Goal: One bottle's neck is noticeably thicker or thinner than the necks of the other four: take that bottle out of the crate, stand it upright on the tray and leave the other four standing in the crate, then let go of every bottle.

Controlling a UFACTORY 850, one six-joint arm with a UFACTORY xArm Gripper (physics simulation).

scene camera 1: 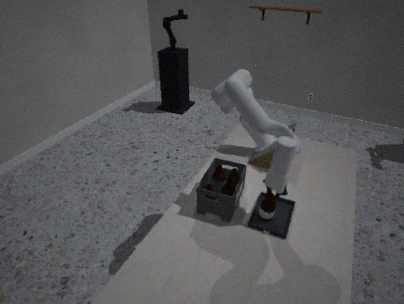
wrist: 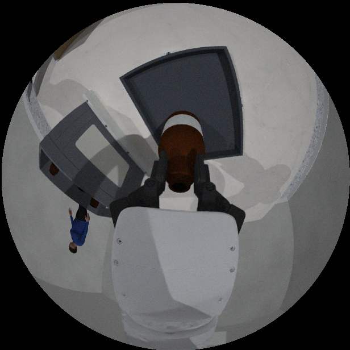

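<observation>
A brown bottle (scene camera 1: 268,205) (wrist: 181,142) with a white label band stands upright at the tray (scene camera 1: 284,216) (wrist: 200,85), within its rim on the side toward the crate. Its base is at or very near the tray floor; I cannot tell whether it touches. My gripper (scene camera 1: 274,193) (wrist: 181,159) is shut on this bottle's neck, one finger on each side. The grey crate (scene camera 1: 215,205) (wrist: 92,117) stands beside the tray. Brown bottles show inside it, among them one bottle (scene camera 1: 219,174) at the back and another bottle (scene camera 1: 229,187) nearer the tray; their lower parts are hidden.
A wooden block-like object (scene camera 1: 262,159) lies behind the crate and tray, partly hidden by the arm. A black pedestal (scene camera 1: 174,80) with a small dark arm stands on the floor beyond the table. A person in blue (wrist: 79,230) shows past the crate in the wrist view.
</observation>
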